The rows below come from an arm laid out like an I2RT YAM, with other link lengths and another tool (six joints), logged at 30 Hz.
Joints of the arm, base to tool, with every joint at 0 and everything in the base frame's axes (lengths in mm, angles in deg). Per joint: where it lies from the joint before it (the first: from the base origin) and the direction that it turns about. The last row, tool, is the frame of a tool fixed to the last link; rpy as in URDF.
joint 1: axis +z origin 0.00 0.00 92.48
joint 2: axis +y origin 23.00 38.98 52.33
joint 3: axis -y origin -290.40 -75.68 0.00
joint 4: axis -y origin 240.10 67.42 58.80
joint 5: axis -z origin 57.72 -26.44 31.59
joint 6: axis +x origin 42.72 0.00 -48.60
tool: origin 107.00 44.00 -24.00 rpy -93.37 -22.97 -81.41
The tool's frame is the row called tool.
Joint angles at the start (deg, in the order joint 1, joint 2, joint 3, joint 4, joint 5, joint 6):
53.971, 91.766, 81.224, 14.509, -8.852, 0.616
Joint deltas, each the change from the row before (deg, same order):
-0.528, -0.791, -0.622, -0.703, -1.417, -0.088
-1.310, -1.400, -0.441, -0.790, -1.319, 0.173
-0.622, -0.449, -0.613, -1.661, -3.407, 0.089
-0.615, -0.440, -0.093, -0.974, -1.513, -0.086
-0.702, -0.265, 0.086, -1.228, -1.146, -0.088
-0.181, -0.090, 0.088, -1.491, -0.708, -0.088
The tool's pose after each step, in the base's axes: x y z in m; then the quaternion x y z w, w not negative. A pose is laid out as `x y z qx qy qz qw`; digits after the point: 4 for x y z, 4 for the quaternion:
0.2225 0.4251 0.4211 -0.7051 -0.0277 -0.2570 0.6603
0.2240 0.4148 0.4258 -0.7041 -0.0275 -0.2570 0.6614
0.2173 0.4112 0.4187 -0.7142 -0.0418 -0.2338 0.6584
0.2159 0.4072 0.4180 -0.7176 -0.0468 -0.2267 0.6569
0.2165 0.4033 0.4165 -0.7224 -0.0483 -0.2209 0.6534
0.2150 0.4017 0.4129 -0.7295 -0.0493 -0.2126 0.6482

